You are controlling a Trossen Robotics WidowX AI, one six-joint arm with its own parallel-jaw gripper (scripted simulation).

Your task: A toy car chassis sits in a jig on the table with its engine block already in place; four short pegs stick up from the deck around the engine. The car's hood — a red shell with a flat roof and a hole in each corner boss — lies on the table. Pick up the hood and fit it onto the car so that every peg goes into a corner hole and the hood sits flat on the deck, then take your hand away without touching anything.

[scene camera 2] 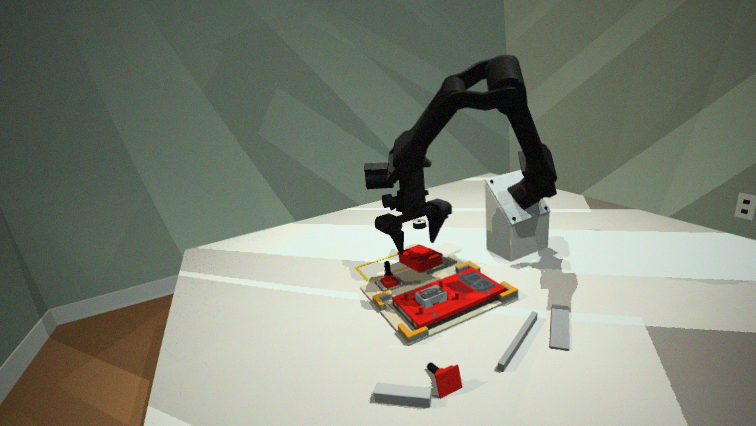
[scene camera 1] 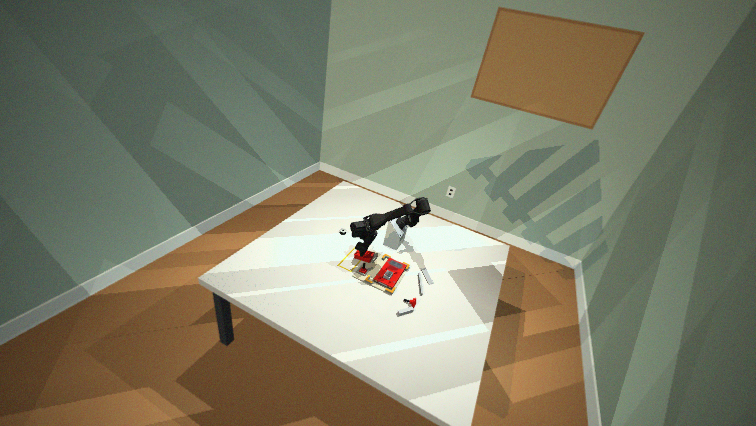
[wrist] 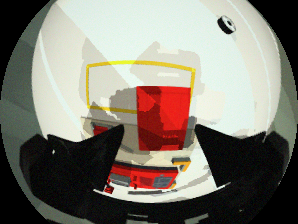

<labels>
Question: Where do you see a red hood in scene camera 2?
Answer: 419,258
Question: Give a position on a red hood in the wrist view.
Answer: At 162,112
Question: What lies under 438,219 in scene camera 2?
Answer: My gripper.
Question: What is my gripper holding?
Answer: Nothing.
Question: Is my gripper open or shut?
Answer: Open.
</labels>
